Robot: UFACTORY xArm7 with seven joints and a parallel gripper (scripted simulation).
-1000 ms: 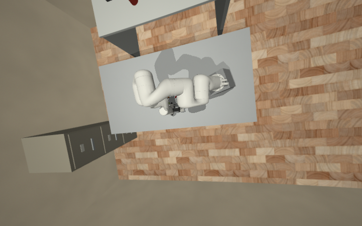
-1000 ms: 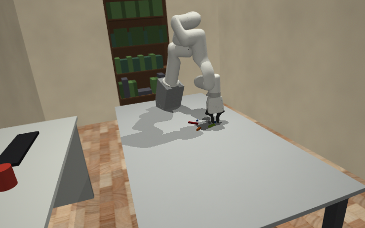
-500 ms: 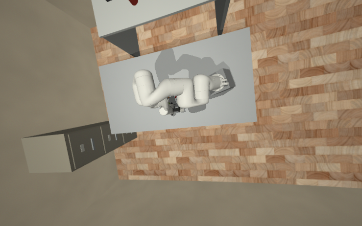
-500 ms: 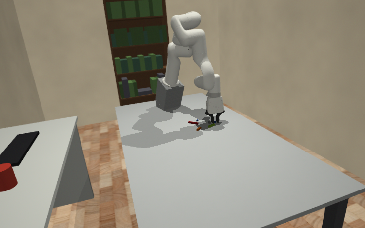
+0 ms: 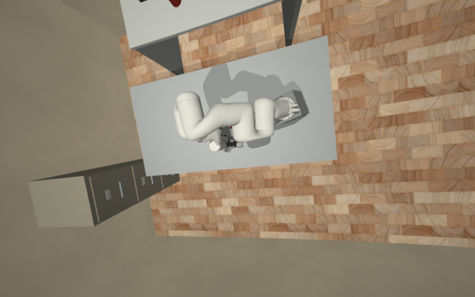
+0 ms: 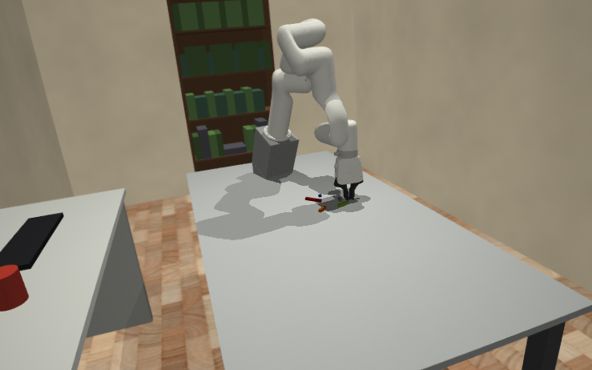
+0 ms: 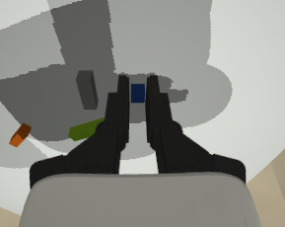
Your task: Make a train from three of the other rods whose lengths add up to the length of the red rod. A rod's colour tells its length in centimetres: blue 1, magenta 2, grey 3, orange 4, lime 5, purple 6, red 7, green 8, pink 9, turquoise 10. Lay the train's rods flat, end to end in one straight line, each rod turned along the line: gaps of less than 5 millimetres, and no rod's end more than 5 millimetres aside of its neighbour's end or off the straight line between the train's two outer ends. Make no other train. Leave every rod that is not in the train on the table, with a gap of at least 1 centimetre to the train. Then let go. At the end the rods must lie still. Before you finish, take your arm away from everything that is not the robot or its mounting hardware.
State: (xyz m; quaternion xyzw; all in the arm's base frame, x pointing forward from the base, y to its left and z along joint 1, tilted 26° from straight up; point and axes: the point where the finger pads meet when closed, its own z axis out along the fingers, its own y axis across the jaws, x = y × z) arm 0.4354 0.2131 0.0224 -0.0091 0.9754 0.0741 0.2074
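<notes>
Right now my hand is 40 mm to the left of the grey rod and 20 mm above it. From my hand the other things lie so: lime rod: 50 mm ahead, 40 mm to the right, 20 mm below; orange rod: 120 mm to the right, 70 mm ahead, 20 mm below; red rod: 140 mm to the right, 40 mm behind, 20 mm below.
</notes>
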